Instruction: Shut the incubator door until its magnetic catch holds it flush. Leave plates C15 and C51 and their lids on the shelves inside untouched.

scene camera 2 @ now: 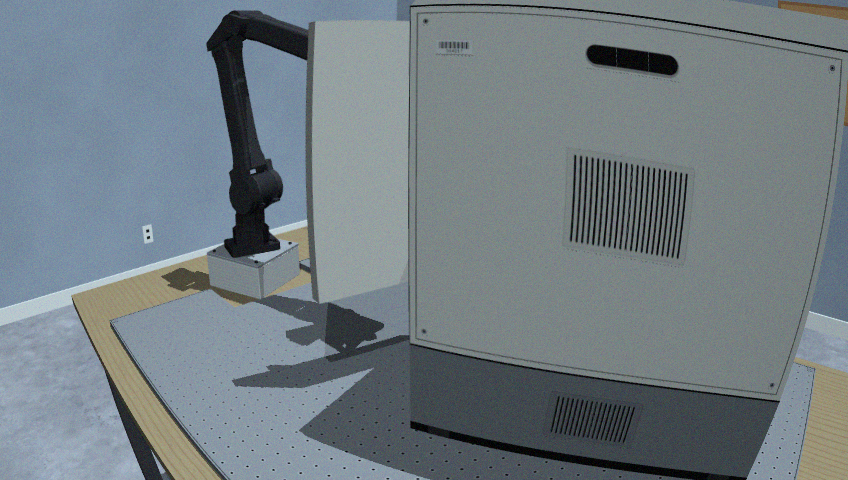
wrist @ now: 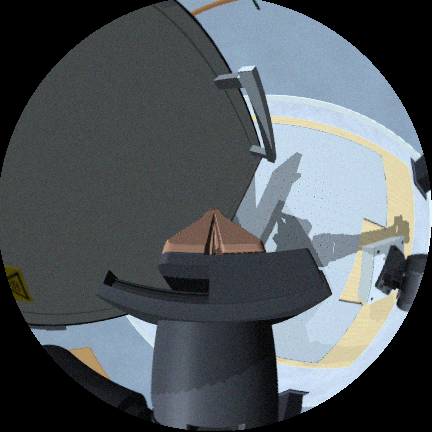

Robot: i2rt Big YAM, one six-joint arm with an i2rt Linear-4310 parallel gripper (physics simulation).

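Pixels of known places: gripper, fingertip midpoint: [scene camera 2: 390, 189] [wrist: 213, 212]; arm's base, link origin: [scene camera 2: 251, 247].
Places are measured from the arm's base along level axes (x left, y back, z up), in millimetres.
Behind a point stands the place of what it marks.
Note:
The incubator door [scene camera 2: 360, 154] @[x 17, y -494, z 264 mm] [wrist: 115, 150] @[x 81, y -472, z 294 mm] stands open in scene camera 2, as a pale panel sticking out to the left of the incubator body [scene camera 2: 499, 142] @[x 41, y -728, z 308 mm]. In the wrist view its dark grey face fills the upper left, with a bar handle [wrist: 262, 112] @[x -19, y -438, z 222 mm] near its edge and a yellow warning label [wrist: 18, 285] at the lower left. My gripper [wrist: 213, 212] @[x 91, y -446, z 197 mm] is shut and empty, its copper-coloured tips pointing over the door's face, below the handle. I cannot tell whether they touch it. The door hides the gripper in scene camera 2. Plates C15 and C51 and their lids do not show.
The arm's white base block [scene camera 2: 236, 276] @[x -60, y -55, z -37 mm] [wrist: 369, 272] @[x 36, y -71, z -21 mm] stands at the edge of the perforated plate [scene camera 2: 196, 350] @[x -222, y -291, z -63 mm] [wrist: 345, 170] @[x -206, y -252, z -63 mm] on the wooden table [scene camera 2: 98, 309] @[x -420, y 21, z -76 mm] [wrist: 400, 185]. The incubator rests on a dark plinth [scene camera 2: 476, 392] @[x 35, y -718, z 22 mm]. Arm and door shadows fall across the plate.

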